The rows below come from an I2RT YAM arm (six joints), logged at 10 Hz.
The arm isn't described. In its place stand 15 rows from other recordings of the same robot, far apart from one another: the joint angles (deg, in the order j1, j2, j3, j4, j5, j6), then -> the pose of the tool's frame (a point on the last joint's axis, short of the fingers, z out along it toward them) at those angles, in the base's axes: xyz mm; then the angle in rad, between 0 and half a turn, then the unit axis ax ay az.
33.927, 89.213, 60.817, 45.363, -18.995, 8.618 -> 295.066 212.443 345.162 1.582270 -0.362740 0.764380 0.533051
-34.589, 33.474, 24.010, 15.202, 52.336, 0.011 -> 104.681 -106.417 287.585 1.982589 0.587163 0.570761 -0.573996
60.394, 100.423, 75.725, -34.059, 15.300, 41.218 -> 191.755 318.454 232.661 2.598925 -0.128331 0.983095 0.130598
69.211, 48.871, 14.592, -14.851, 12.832, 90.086 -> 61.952 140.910 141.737 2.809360 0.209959 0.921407 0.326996
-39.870, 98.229, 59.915, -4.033, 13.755, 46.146 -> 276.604 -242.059 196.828 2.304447 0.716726 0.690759 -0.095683
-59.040, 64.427, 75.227, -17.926, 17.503, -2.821 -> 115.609 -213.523 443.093 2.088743 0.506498 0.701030 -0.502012
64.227, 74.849, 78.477, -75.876, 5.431, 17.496 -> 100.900 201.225 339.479 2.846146 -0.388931 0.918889 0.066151
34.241, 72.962, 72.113, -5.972, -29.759, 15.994 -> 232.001 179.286 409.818 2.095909 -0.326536 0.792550 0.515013
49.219, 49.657, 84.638, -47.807, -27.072, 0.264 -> 65.130 100.311 480.873 2.153607 -0.508532 0.716867 0.476966
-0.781, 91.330, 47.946, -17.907, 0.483, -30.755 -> 298.013 -4.362 156.625 2.662052 -0.256863 0.963657 -0.073400
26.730, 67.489, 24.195, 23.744, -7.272, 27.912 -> 213.578 112.604 196.471 2.122827 -0.032264 0.934181 0.355337
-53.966, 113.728, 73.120, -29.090, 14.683, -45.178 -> 221.484 -319.806 139.569 3.106378 0.097267 0.971833 -0.214663
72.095, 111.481, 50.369, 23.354, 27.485, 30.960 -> 129.706 348.020 108.986 2.245828 -0.231290 0.946690 0.224240
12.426, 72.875, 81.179, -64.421, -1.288, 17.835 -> 231.398 51.806 369.572 2.577192 0.043587 0.994988 0.089994
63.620, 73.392, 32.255, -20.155, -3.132, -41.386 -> 96.521 198.989 154.420 2.660847 -0.795321 0.601413 0.075945
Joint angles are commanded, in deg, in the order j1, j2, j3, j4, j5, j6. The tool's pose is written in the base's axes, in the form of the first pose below.
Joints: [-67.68, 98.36, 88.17, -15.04, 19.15, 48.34]
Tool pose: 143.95 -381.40 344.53 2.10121 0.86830 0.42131 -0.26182
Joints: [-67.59, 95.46, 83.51, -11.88, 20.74, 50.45]
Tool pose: 139.08 -370.33 340.93 2.07472 0.87936 0.39485 -0.26613
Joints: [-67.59, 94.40, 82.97, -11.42, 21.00, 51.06]
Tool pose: 137.31 -366.43 345.34 2.05656 0.88275 0.38679 -0.26672
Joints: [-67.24, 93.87, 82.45, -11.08, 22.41, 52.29]
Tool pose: 137.83 -363.61 346.29 2.04946 0.88820 0.37145 -0.27042
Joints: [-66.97, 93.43, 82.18, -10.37, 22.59, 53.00]
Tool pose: 138.87 -361.64 348.70 2.03084 0.89141 0.36538 -0.26812
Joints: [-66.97, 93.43, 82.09, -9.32, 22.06, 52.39]
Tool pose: 139.45 -362.23 349.93 2.01527 0.88907 0.37084 -0.26837
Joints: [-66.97, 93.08, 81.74, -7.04, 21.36, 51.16]
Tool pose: 139.81 -362.04 353.99 1.97966 0.88439 0.37881 -0.27267
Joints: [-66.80, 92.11, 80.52, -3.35, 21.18, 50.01]
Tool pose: 139.98 -359.25 359.24 1.92589 0.88032 0.38135 -0.28214
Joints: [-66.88, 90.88, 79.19, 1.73, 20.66, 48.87]
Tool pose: 138.37 -356.09 368.02 1.84623 0.87697 0.37992 -0.29424
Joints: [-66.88, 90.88, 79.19, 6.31, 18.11, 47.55]
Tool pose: 140.40 -357.03 376.47 1.76356 0.86975 0.39693 -0.29323
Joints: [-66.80, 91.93, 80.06, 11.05, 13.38, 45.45]
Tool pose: 145.91 -361.35 384.12 1.67368 0.85226 0.43949 -0.28374
